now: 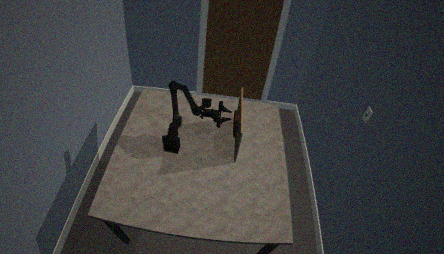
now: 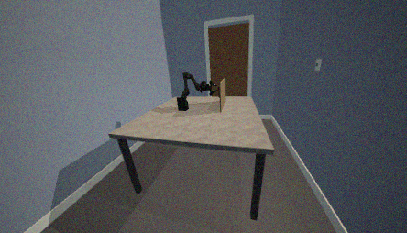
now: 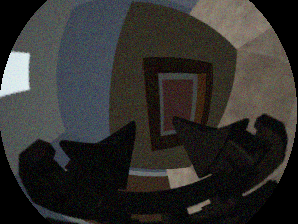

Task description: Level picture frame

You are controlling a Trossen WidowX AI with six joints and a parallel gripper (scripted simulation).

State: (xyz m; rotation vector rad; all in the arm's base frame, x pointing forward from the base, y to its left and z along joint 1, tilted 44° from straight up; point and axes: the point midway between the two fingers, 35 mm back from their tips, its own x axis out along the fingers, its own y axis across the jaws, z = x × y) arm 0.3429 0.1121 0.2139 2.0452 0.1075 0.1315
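My gripper tip is now 5 cm above the picture frame, 4 cm short of it and 1 cm to the left of it. Round my gripper tip: wall panel: 7 cm below, 5 cm ahead.
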